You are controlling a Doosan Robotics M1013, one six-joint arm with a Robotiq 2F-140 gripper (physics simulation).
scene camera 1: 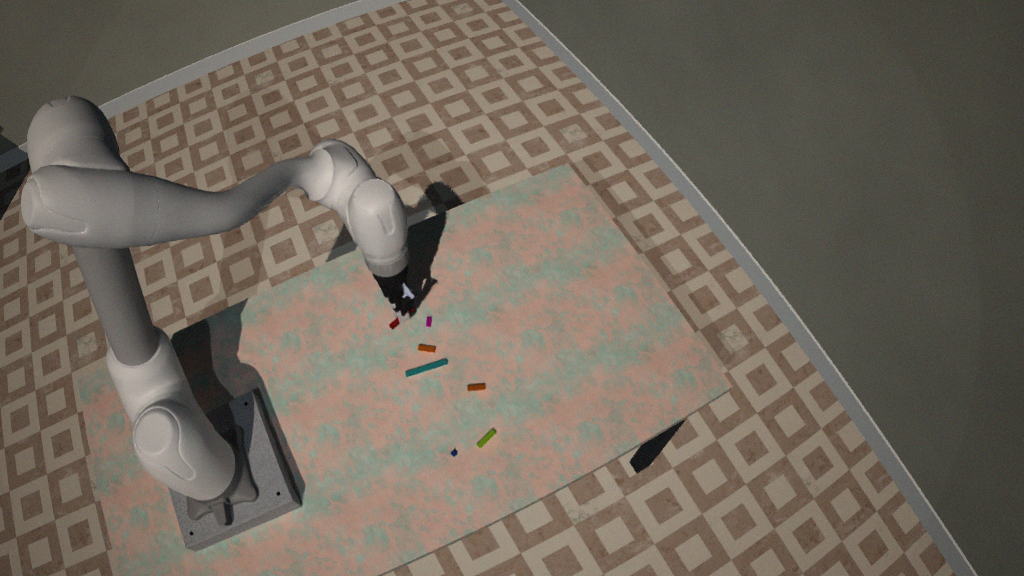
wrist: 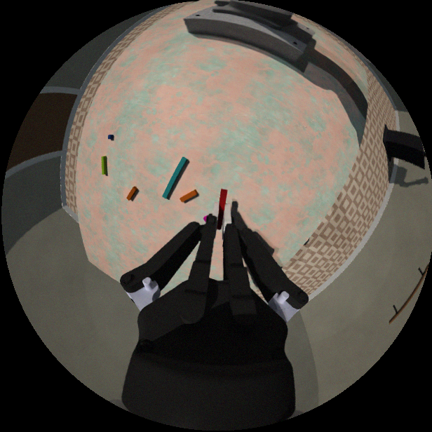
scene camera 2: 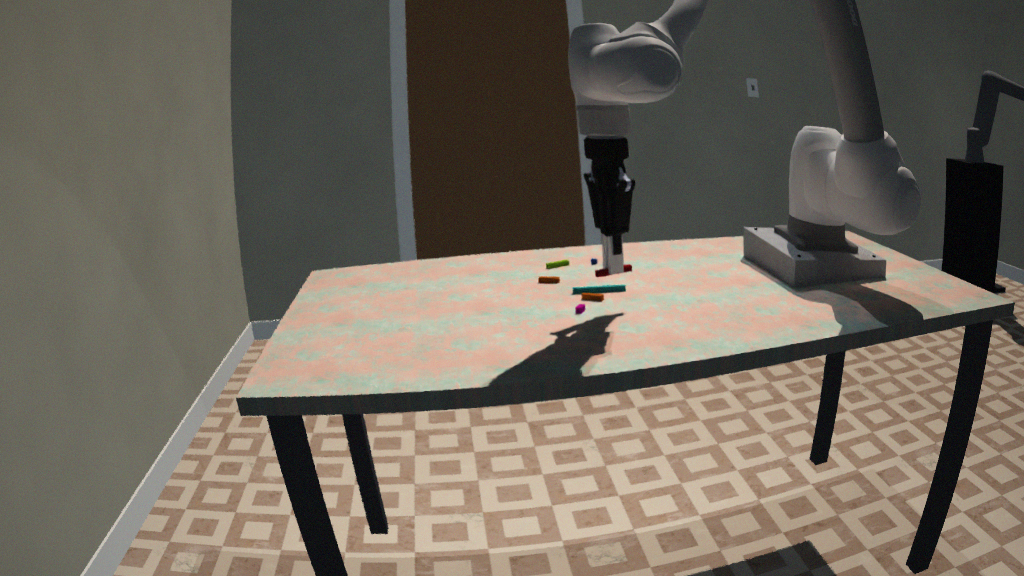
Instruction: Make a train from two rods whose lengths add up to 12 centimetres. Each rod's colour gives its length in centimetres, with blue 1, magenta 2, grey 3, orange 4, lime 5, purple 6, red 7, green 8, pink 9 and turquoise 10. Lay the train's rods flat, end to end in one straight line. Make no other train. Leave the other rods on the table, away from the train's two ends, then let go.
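Seen in the pictures: gripper, fingertip midpoint: (scene camera 1: 402,317) (scene camera 2: 613,272); arm's base, origin of the base link: (scene camera 1: 216,473) (scene camera 2: 815,241).
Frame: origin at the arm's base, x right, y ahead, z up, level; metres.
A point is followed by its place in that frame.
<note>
My gripper (scene camera 1: 403,319) {x -0.218, y 0.531, z 0.010 m} (scene camera 2: 612,269) {x -0.218, y 0.531, z 0.010 m} (wrist: 220,209) is shut on the red rod (scene camera 1: 394,324) {x -0.204, y 0.509, z 0.017 m} (scene camera 2: 602,272) {x -0.233, y 0.552, z 0.015 m} (wrist: 223,195), holding it level above the table, with both ends sticking out. The magenta rod (scene camera 1: 428,321) {x -0.217, y 0.590, z -0.046 m} (scene camera 2: 580,308) {x -0.227, y 0.591, z -0.047 m} (wrist: 206,218) is partly hidden by a finger in the wrist view. One orange rod (scene camera 1: 426,348) {x -0.151, y 0.562, z -0.046 m} (scene camera 2: 592,296) {x -0.158, y 0.564, z -0.048 m} (wrist: 189,196) lies near the turquoise rod (scene camera 1: 426,367) {x -0.105, y 0.546, z -0.046 m} (scene camera 2: 598,289) {x -0.111, y 0.547, z -0.049 m} (wrist: 175,178), apart from it. Another orange rod (scene camera 1: 476,386) {x -0.019, y 0.636, z -0.046 m} (scene camera 2: 549,280) {x -0.024, y 0.635, z -0.050 m} (wrist: 132,193), the lime rod (scene camera 1: 486,437) {x 0.103, y 0.611, z -0.045 m} (scene camera 2: 557,264) {x 0.098, y 0.612, z -0.050 m} (wrist: 104,165) and the small blue rod (scene camera 1: 453,452) {x 0.110, y 0.531, z -0.046 m} (scene camera 2: 593,261) {x 0.105, y 0.534, z -0.049 m} (wrist: 111,137) lie separately.
The arm's grey base block (scene camera 1: 272,465) {x 0.025, y 0.140, z 0.010 m} (scene camera 2: 841,269) {x -0.156, y 0.000, z -0.026 m} (wrist: 245,35) stands on the patterned table (scene camera 1: 558,286) {x -0.195, y 0.919, z -0.055 m} (scene camera 2: 401,322) {x -0.223, y 0.898, z -0.055 m} (wrist: 300,150). In scene camera 2's view, the gripper's shadow falls on the table toward its front edge.
</note>
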